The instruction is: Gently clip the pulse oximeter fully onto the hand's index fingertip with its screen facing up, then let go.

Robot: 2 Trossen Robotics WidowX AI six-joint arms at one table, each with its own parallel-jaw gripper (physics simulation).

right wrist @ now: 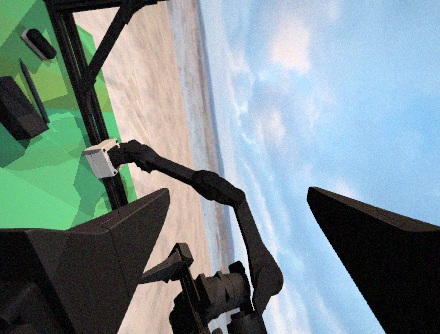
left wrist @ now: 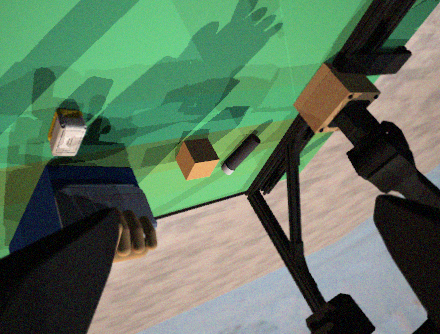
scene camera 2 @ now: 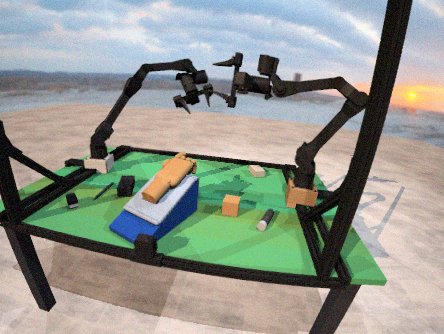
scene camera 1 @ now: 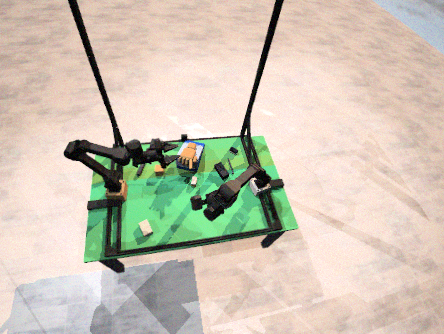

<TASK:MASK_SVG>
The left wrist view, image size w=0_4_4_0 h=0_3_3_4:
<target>my left gripper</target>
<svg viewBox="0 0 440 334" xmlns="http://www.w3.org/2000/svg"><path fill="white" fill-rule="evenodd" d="M115 209L101 209L21 248L21 250L0 258L0 334L87 334L108 280L119 239L119 225ZM380 194L375 200L374 224L393 261L440 332L440 209L395 195Z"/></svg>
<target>my right gripper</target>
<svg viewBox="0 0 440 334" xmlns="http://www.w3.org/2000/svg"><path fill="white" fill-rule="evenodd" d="M412 333L440 334L439 331L431 328L419 328ZM305 319L311 334L371 334L375 331L374 325L353 298L343 293L332 298Z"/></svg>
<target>pulse oximeter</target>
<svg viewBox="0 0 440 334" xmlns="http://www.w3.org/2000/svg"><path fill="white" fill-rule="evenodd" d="M58 108L48 133L52 155L75 156L87 130L83 114L80 110Z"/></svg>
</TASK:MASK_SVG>
